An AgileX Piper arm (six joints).
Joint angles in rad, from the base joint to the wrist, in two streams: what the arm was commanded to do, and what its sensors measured. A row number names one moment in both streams.
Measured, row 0:
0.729 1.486 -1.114 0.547 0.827 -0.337
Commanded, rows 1 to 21:
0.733 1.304 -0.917 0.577 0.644 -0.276
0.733 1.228 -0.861 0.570 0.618 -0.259
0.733 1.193 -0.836 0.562 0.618 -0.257
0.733 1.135 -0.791 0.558 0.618 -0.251
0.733 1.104 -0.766 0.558 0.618 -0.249
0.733 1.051 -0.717 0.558 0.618 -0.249
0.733 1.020 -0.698 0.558 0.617 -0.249
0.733 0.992 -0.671 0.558 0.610 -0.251
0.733 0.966 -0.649 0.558 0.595 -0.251
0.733 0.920 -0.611 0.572 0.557 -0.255
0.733 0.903 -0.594 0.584 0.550 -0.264
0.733 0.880 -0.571 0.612 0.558 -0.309
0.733 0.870 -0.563 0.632 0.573 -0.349
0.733 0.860 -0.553 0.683 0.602 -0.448
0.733 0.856 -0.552 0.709 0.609 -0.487
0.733 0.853 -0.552 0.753 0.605 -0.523
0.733 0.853 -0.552 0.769 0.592 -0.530
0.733 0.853 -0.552 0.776 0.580 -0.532
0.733 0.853 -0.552 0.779 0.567 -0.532
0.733 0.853 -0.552 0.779 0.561 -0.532
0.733 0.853 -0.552 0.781 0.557 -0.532
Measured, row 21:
0.730 0.861 -0.557 0.756 0.594 -0.508
